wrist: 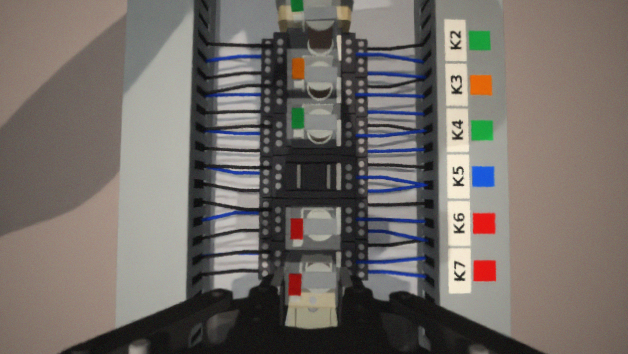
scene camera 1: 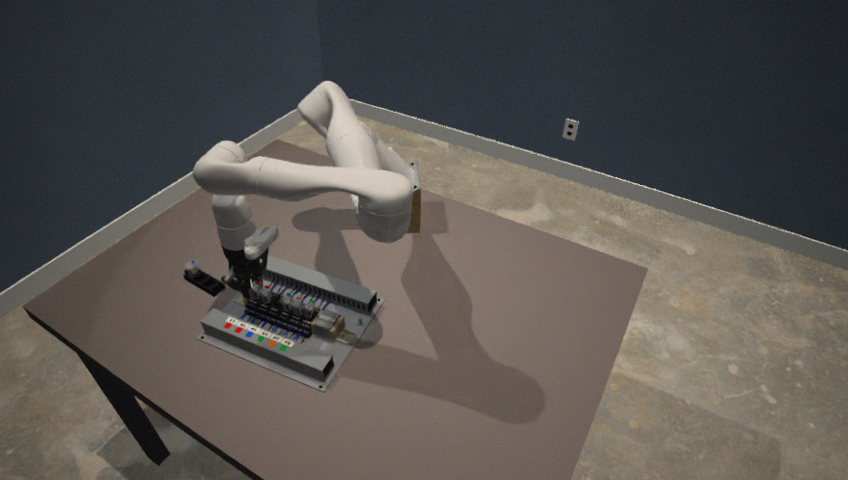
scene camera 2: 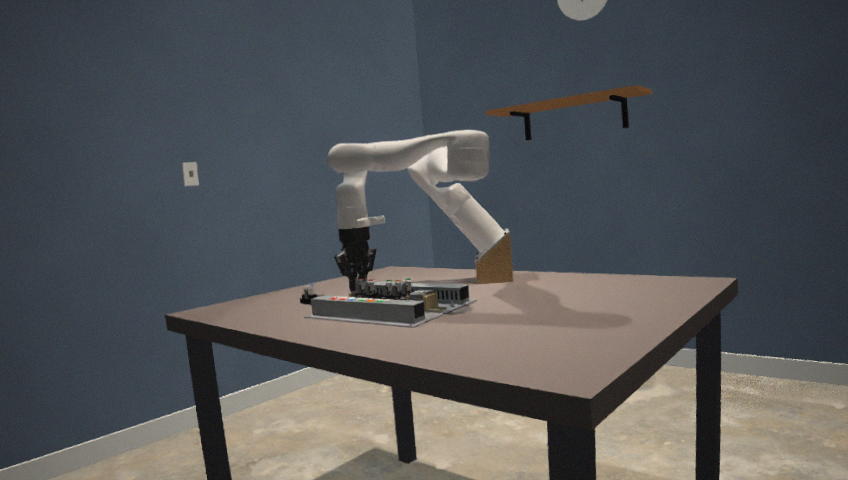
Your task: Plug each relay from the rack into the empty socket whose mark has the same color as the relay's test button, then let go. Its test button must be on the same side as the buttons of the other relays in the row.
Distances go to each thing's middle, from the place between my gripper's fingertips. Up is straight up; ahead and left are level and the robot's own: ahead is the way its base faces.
My hand is 10 mm short of the panel (scene camera 1: pixel 340 351), 100 mm to the right of it and 40 mm above it.
